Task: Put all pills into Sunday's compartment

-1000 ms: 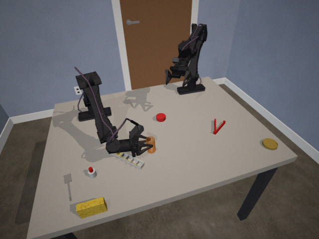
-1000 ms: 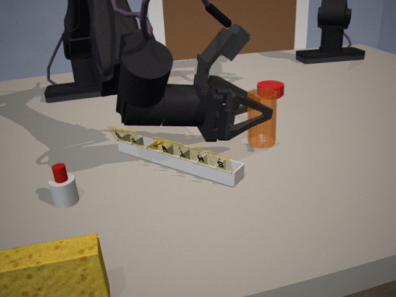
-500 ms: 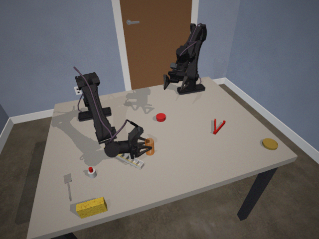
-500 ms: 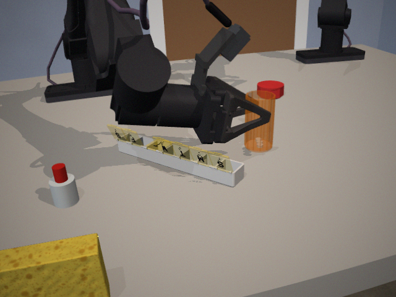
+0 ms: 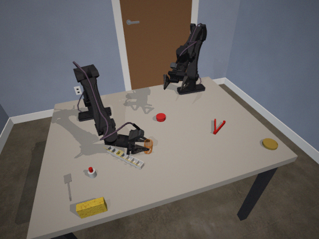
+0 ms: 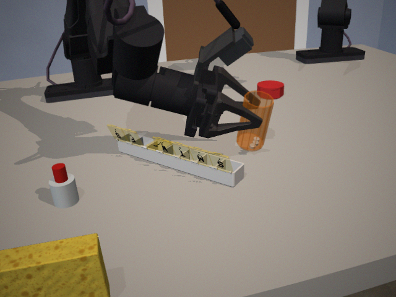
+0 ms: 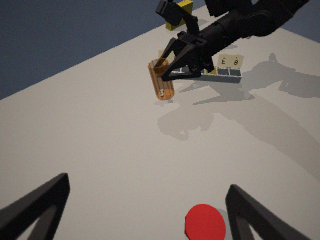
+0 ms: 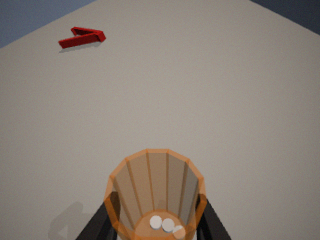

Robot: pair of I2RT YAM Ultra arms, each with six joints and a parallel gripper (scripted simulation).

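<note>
Now: right hand 3 cm above the orange pill bottle and 1 cm past it. The rest, counted from my right hand: yellow sponge 29 cm to the right, 18 cm ahead, 4 cm below; then red cap 23 cm behind, 17 cm to the left, 6 cm below.
</note>
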